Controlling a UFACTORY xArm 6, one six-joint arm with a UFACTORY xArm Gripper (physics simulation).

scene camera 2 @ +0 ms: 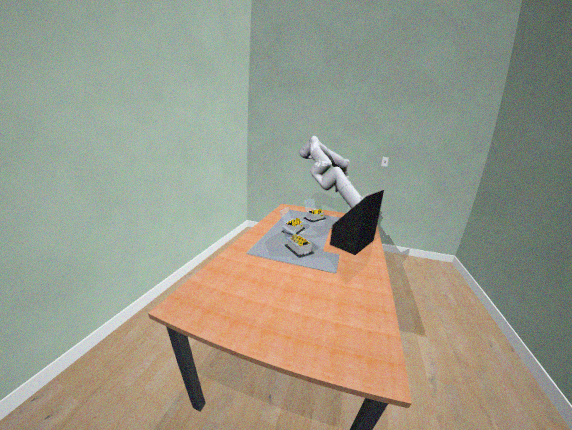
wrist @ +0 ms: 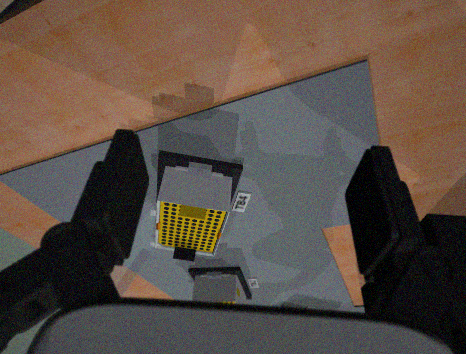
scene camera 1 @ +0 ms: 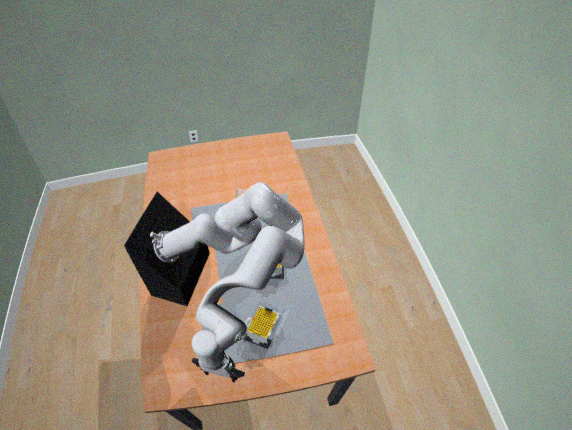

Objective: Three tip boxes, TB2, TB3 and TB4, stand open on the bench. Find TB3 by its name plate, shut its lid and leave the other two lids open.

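Where they show: gripper, fingertip midpoint: (wrist: 249, 162) (scene camera 1: 221, 374); arm's base at its link origin: (scene camera 2: 359, 207) (scene camera 1: 166, 247).
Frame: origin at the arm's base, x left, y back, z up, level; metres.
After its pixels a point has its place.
Note:
A grey tip box with a yellow tip rack (scene camera 1: 263, 322) @(x -0.304, y -0.319, z -0.179 m) (scene camera 2: 315, 216) (wrist: 190, 225) @(x -0.310, y -0.312, z -0.179 m) stands open at the mat's end near the gripper. Its name plate (wrist: 242, 201) @(x -0.266, y -0.260, z -0.234 m) reads TB4 in the wrist view. A second box (scene camera 1: 278, 272) @(x -0.067, y -0.433, z -0.215 m) (scene camera 2: 294, 227) @(x 0.062, y -0.400, z -0.185 m) (wrist: 215, 287) @(x -0.060, y -0.404, z -0.203 m) stands beyond it, partly hidden in scene camera 1 and the wrist view; its plate (wrist: 254, 283) @(x 0.016, y -0.353, z -0.234 m) is too small to read. A third box (scene camera 2: 300, 245) @(x 0.309, y -0.302, z -0.179 m) shows in scene camera 2, its plate unreadable. The clear lids are hard to make out. My gripper (scene camera 1: 216, 371) @(x -0.530, y -0.136, z -0.047 m) (wrist: 249, 162) @(x -0.530, y -0.136, z -0.047 m) is open and empty, raised near the table end.
The boxes stand on a grey mat (scene camera 1: 305, 320) @(x -0.307, y -0.489, z -0.236 m) (scene camera 2: 270, 250) @(x 0.330, y -0.470, z -0.236 m) (wrist: 300, 130) @(x -0.366, y -0.148, z -0.236 m) on the wooden table (scene camera 1: 220, 165) @(x 0.725, y -0.273, z -0.239 m) (scene camera 2: 280, 305) @(x 0.726, y -0.281, z -0.239 m) (wrist: 75, 65) @(x -0.525, y -0.327, z -0.239 m). A black angular block (scene camera 1: 157, 280) @(x -0.099, y 0.062, z -0.074 m) (scene camera 2: 355, 230) @(x 0.186, y -0.015, z -0.088 m) stands at the table's side by the arm's base. The arm reaches above the mat.

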